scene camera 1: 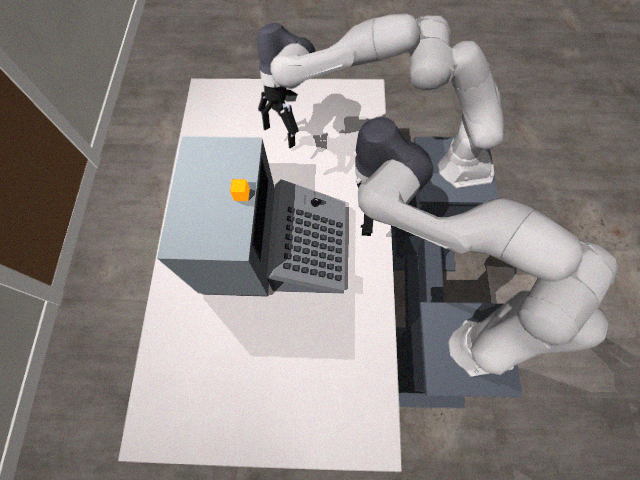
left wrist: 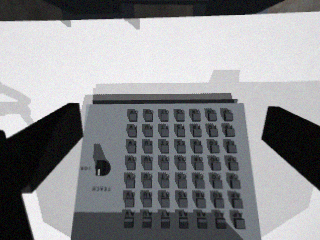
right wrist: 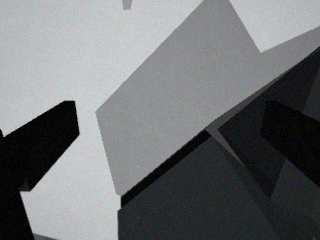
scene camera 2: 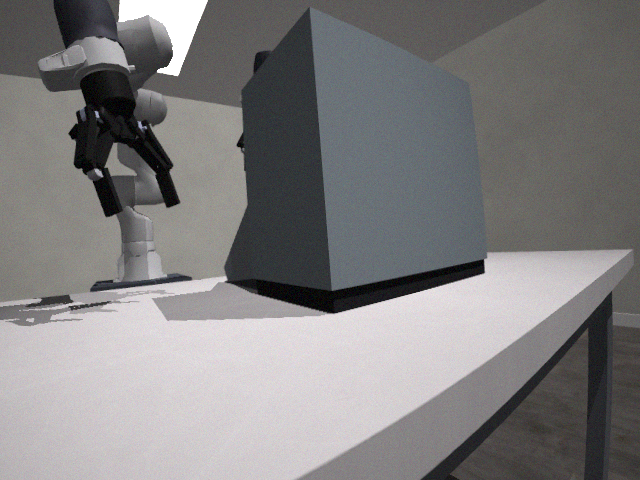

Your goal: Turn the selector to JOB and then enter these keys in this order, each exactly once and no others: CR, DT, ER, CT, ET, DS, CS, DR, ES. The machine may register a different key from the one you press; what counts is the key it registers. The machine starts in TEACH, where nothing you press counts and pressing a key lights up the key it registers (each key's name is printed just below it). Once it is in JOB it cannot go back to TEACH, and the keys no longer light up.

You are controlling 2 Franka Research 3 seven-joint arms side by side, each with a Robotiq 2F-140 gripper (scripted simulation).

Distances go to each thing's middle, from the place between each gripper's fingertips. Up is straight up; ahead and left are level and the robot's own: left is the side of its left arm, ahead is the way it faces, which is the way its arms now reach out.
My left gripper is now 25 cm above the sloped key panel point(scene camera 2: 238, 266), 19 cm short of it and 2 cm to the left of it.
Right now my right hand point(scene camera 2: 147, 209) is 130 mm past the sloped key panel, 360 mm to the right of it and 90 mm above it.
